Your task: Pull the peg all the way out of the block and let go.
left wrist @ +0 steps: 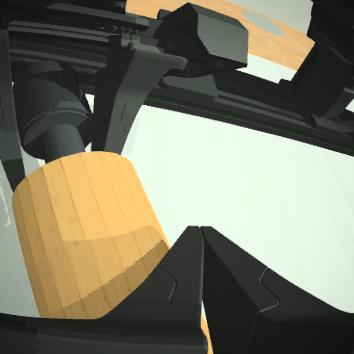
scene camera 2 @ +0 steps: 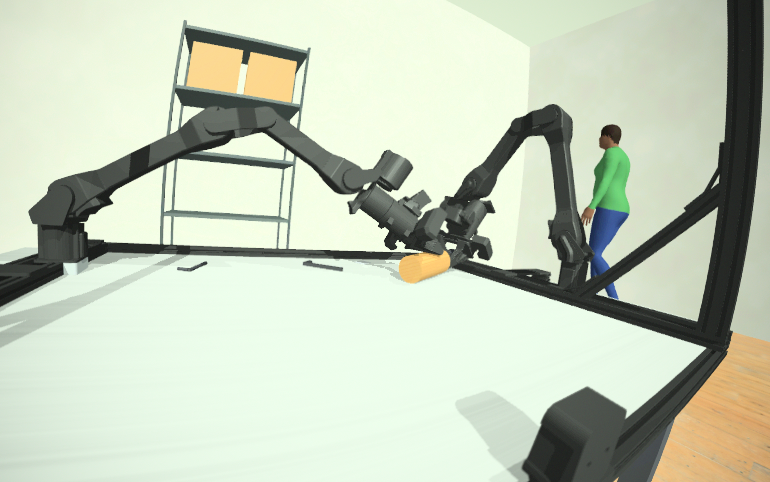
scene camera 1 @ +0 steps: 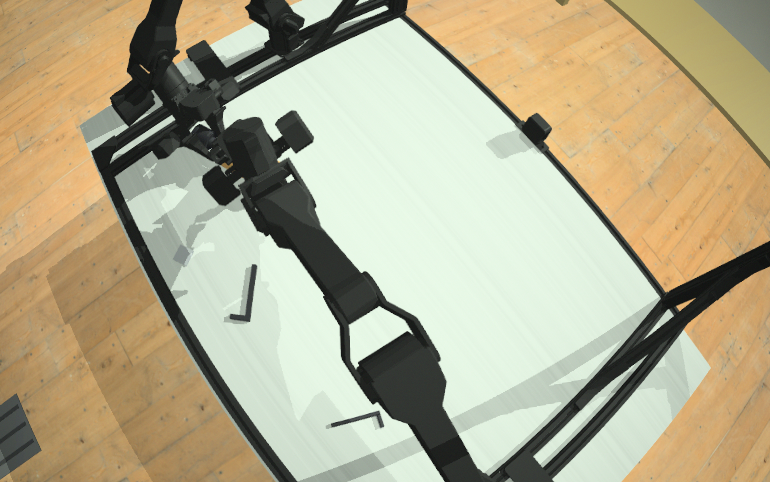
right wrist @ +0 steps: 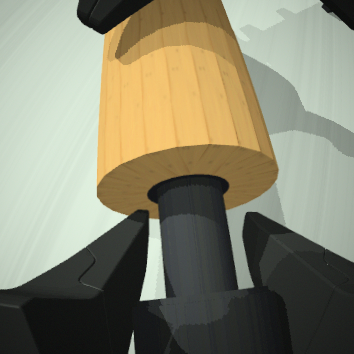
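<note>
A wooden cylinder block lies on its side on the white table, near the far rail. A dark peg sticks out of the hole in its end face, with its shaft still inside the hole. My right gripper is shut on the peg. My left gripper is shut and empty, with its fingertips resting against the block's side. In scene camera 1 the left wrist hides nearly all of the block.
Two dark L-shaped markers lie on the table. A black clamp sits on the table's edge. Beyond the table stand a shelf rack with boxes and a person in green.
</note>
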